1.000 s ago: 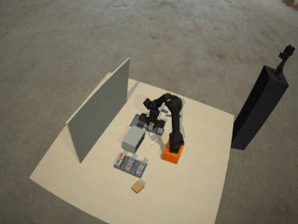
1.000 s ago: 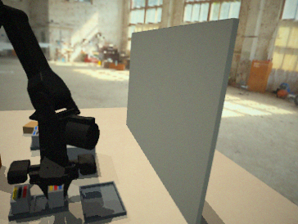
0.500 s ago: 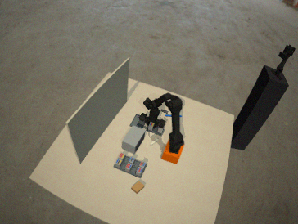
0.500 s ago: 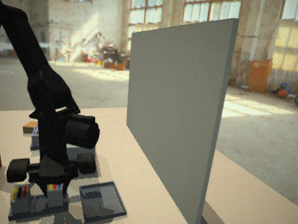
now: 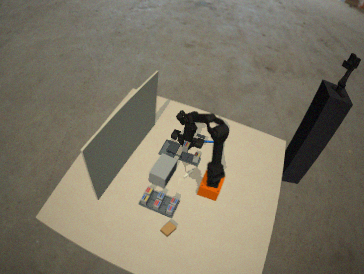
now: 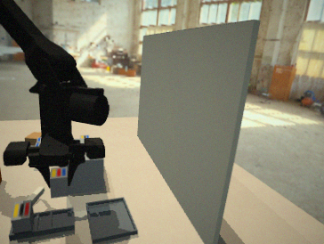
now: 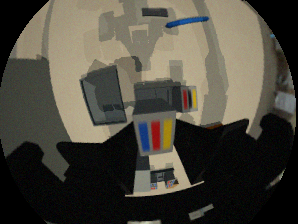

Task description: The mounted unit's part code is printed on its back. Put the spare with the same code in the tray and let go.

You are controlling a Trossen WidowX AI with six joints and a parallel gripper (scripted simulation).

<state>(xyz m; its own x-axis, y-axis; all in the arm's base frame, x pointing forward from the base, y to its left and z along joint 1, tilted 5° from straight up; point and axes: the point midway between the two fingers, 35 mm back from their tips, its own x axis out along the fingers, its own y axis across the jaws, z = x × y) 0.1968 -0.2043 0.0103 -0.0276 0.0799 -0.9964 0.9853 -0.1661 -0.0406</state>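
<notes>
The dark tray lies 100 mm ahead of my gripper tip, 90 mm below it and 40 mm to the right of it. The rest, counted from my gripper tip: grey mounted unit 180 mm to the left, 100 mm ahead, 40 mm below; tall grey panel 340 mm ahead, 130 mm above, 110 mm to the left; blue marker pen 180 mm to the right, 160 mm behind, 90 mm below.
</notes>
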